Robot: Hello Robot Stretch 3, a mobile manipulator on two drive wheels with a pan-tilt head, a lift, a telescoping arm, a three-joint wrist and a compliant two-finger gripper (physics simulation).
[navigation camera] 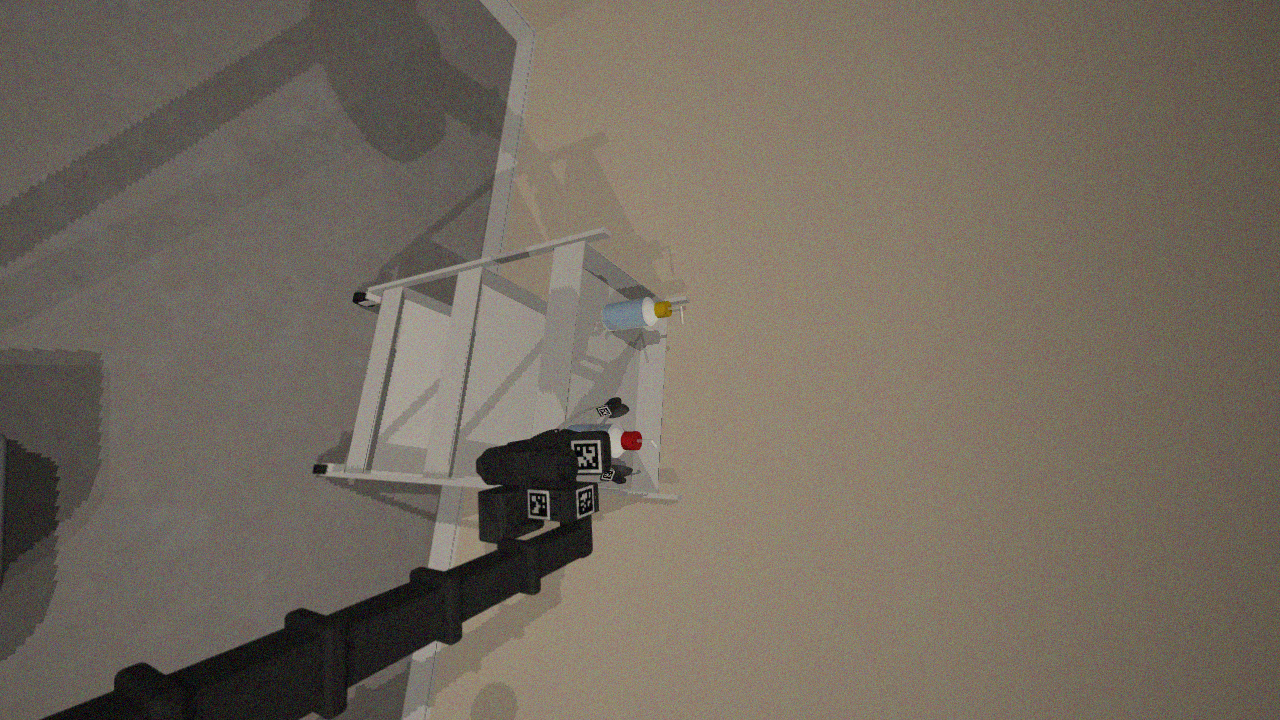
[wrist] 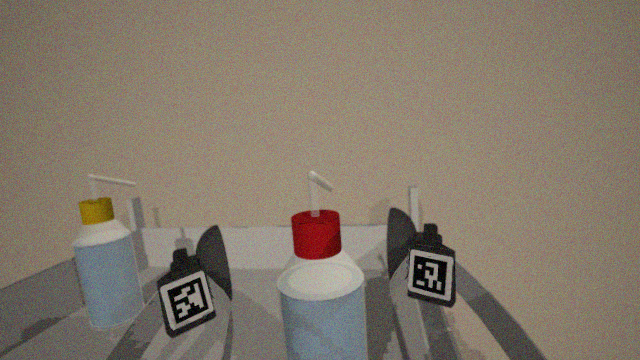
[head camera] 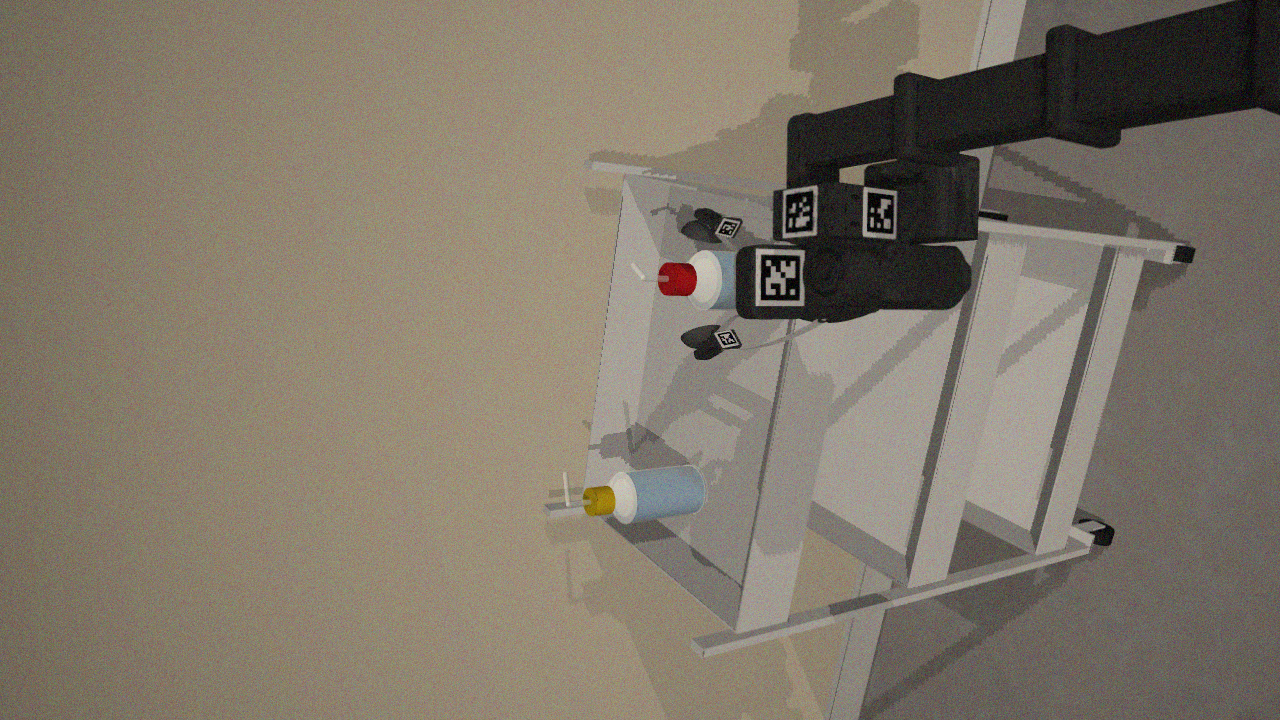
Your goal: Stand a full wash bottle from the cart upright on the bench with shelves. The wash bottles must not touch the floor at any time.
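Frame: origin at the robot's base, x ahead, y left, z up, level; millimetres.
Seen in the pictures: gripper, fingertip midpoint: [navigation camera: 625, 438] [wrist: 307, 242] [head camera: 690, 285].
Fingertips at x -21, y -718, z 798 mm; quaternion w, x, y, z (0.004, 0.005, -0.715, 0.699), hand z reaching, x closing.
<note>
Offsets run from my fingertips to a thing's top centre. "spot": to the spot under its first point.
A wash bottle with a red cap @(dx -9, dy -35, dz +39 mm) [head camera: 677, 278] [navigation camera: 631, 440] [wrist: 322, 320], blue up to the shoulder, stands upright in the top tray of the white cart [head camera: 769, 573] [navigation camera: 563, 295] [wrist: 250, 245]. My gripper [head camera: 702, 282] [navigation camera: 617, 440] [wrist: 307, 242] is open, with one finger on each side of this bottle and a visible gap on both sides. The gripper body hides the bottle's lower part in the head view. A second wash bottle with a yellow cap @(dx +234, dy -179, dz +39 mm) [head camera: 666, 493] [navigation camera: 629, 314] [wrist: 110, 285], also blue, stands upright at the tray's other end. The bench with shelves does not show.
The cart has raised tray rims and corner posts; one post [wrist: 414, 205] rises behind the right finger in the wrist view. Lower shelves @(spot: dx +177, dy -111, dz -400 mm) [head camera: 881, 429] [navigation camera: 501, 358] lie below the top tray. A beige wall [head camera: 268, 358] [navigation camera: 939, 358] [wrist: 320, 100] stands behind the cart.
</note>
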